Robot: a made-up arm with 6 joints. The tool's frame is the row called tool.
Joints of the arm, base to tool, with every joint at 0 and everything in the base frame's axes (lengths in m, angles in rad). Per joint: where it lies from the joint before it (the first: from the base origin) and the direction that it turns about. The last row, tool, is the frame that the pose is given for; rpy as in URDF.
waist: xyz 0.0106 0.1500 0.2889 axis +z
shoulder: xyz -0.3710 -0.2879 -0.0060 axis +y
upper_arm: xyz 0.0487 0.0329 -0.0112 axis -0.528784 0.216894 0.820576
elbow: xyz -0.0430 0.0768 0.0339 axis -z
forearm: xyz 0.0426 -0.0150 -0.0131 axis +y
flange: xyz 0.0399 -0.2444 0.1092 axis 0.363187 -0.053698 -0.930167
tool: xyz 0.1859 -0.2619 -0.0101 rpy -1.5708 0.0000 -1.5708
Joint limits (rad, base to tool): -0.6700..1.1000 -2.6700..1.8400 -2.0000..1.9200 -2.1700..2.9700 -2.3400..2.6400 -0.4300..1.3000
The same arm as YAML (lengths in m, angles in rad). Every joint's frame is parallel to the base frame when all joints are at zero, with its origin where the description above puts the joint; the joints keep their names.
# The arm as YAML. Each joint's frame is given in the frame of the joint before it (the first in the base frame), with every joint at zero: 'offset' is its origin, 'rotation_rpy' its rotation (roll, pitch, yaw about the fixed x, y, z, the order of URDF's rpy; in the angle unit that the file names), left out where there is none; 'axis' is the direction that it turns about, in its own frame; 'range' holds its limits. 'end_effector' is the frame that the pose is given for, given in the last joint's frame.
length_unit: m
angle_unit: rad
chain:
  - id: waist
    offset: [0.0106, 0.15, 0.2889]
    axis: "+z"
    range: [-0.67, 1.1]
  - id: shoulder
    offset: [-0.371, -0.2879, -0.006]
    axis: "+y"
    range: [-2.67, 1.84]
  - id: upper_arm
    offset: [0.0487, 0.0329, -0.0112]
    axis: [-0.528784, 0.216894, 0.820576]
    range: [-2.0, 1.92]
  - id: elbow
    offset: [-0.043, 0.0768, 0.0339]
    axis: "-z"
    range: [-2.17, 2.97]
  - id: forearm
    offset: [0.0426, -0.015, -0.0131]
    axis: "+y"
    range: [-2.34, 2.64]
  - id: flange
    offset: [0.0399, -0.2444, 0.1092]
    axis: [0.363187, -0.053698, -0.930167]
    range: [-0.43, 1.3]
end_effector:
  offset: [0.1859, -0.2619, -0.0101]
  rotation_rpy: [-1.5708, 0.0, -1.5708]

